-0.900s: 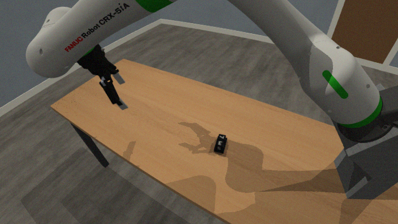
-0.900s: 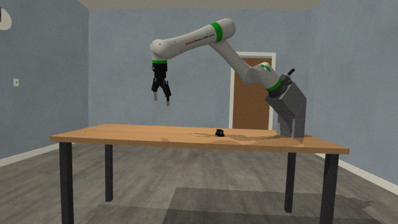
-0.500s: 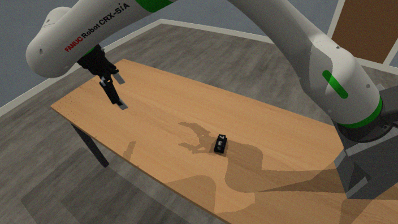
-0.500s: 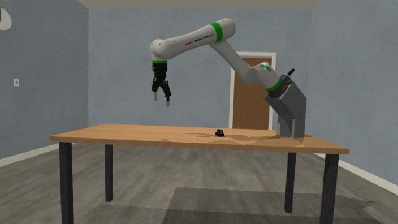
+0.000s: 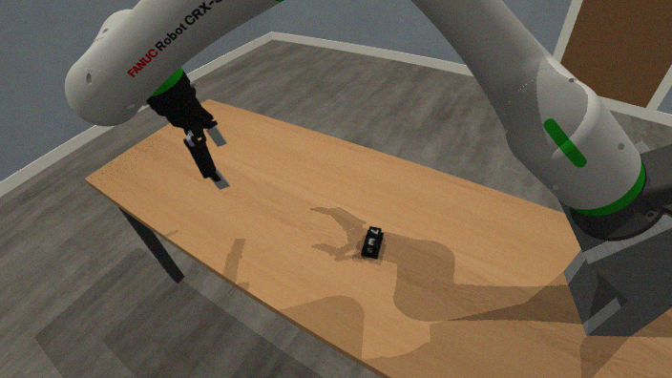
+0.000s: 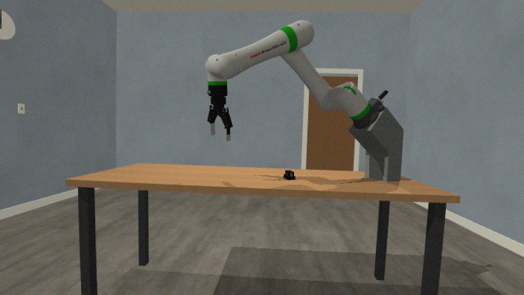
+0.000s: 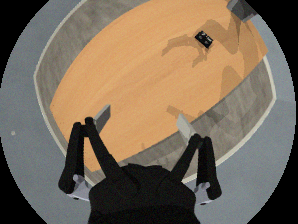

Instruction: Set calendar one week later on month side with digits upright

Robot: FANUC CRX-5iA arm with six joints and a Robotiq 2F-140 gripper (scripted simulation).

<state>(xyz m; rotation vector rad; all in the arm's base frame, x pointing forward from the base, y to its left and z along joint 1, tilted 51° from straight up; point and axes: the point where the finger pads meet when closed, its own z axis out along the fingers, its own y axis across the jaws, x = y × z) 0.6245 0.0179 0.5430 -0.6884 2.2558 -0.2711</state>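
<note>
The tray is 37 cm behind my hand, 14 cm to the right of it and 22 cm below it.
</note>
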